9 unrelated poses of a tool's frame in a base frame.
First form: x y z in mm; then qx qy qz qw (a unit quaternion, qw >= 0).
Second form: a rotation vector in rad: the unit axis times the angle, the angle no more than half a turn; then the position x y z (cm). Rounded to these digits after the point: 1 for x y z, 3 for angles.
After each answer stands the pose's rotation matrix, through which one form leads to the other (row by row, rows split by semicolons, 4 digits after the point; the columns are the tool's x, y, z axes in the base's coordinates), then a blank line. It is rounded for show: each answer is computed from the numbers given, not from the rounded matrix.
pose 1, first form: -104, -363, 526, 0.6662, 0.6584, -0.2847, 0.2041
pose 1, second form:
1.858, 1.836, -0.794, -10.4, -36.3, 52.6
-0.0291 0.9934 -0.1106; 0.7610 -0.0497 -0.6468; -0.6481 -0.1029 -0.7546

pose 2, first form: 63, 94, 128, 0.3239, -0.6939, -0.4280, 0.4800
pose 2, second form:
0.790, -1.693, -1.044, 6.3, 9.4, 12.8
-0.3294 -0.0386 -0.9434; -0.8604 0.4238 0.2830; 0.3889 0.9049 -0.1728

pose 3, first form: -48, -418, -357, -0.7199, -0.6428, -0.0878, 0.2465
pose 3, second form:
-1.964, -1.753, -0.239, -4.8, -41.8, -35.7
0.1581 0.9689 -0.1905; 0.8823 -0.0520 0.4678; 0.4434 -0.2421 -0.8630

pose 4, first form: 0, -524, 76, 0.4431, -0.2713, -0.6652, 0.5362
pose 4, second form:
1.055, -0.646, -1.584, 0.0, -52.4, 7.6
-0.0322 0.4730 -0.8805; -0.9538 -0.2777 -0.1142; -0.2986 0.8362 0.4601

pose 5, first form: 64, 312, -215, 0.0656, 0.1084, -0.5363, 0.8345
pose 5, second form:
0.139, 0.230, -1.136, 6.4, 31.2, -21.5
0.4013 0.9093 0.1106; -0.8808 0.4162 -0.2257; -0.2513 -0.0068 0.9679

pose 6, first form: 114, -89, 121, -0.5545, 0.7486, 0.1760, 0.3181
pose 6, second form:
-1.459, 1.969, 0.463, 11.4, -8.9, 12.1
-0.1827 -0.9421 0.2811; -0.7182 0.3231 0.6163; -0.6714 -0.0893 -0.7357

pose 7, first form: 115, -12, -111, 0.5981, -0.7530, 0.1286, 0.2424
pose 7, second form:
1.635, -2.058, 0.352, 11.5, -1.2, -11.1
-0.1671 -0.9631 -0.2112; -0.8384 0.2515 -0.4836; 0.5189 0.0963 -0.8494

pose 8, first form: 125, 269, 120, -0.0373, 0.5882, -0.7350, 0.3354
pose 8, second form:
-0.097, 1.534, -1.917, 12.5, 26.9, 12.0
-0.7723 0.4491 0.4494; -0.5369 -0.0831 -0.8396; -0.3397 -0.8896 0.3053

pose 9, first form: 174, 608, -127, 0.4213, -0.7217, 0.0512, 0.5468
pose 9, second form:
0.999, -1.711, 0.121, 17.4, 60.8, -12.7
-0.0470 -0.6641 -0.7461; -0.5521 0.6398 -0.5347; 0.8324 0.3868 -0.3968

